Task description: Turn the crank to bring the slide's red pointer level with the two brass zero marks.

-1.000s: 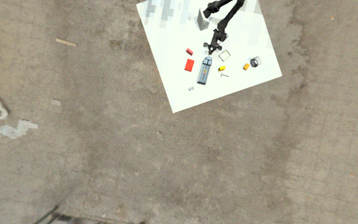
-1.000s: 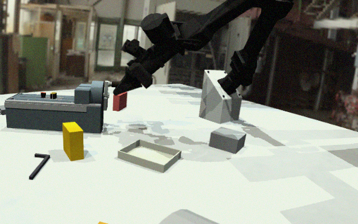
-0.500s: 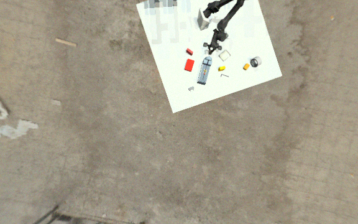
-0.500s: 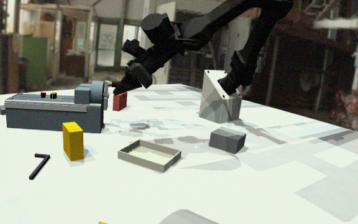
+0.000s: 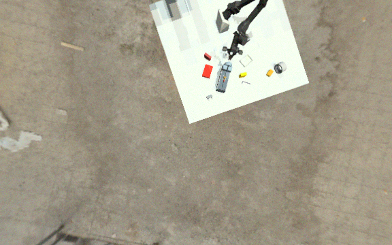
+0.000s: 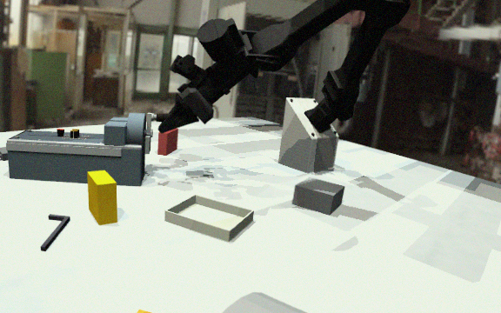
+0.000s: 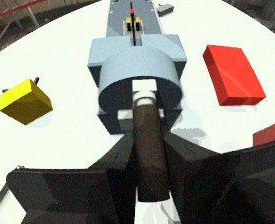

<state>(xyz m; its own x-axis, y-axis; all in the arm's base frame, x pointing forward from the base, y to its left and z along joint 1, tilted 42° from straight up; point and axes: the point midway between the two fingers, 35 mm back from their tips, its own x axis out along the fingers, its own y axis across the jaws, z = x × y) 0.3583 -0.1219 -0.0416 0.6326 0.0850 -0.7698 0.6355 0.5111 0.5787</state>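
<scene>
Right now the dark crank handle is 2 cm above my gripper tip, 1 cm to the left of it and 1 cm behind it. Also, from my gripper tip: red pointer 15 cm ahead, 13 cm to the right, 1 cm below; shallow grey tray 19 cm to the left, 9 cm below, 6 cm ahead; yellow block 17 cm ahead, 8 cm to the left, 7 cm below.
</scene>
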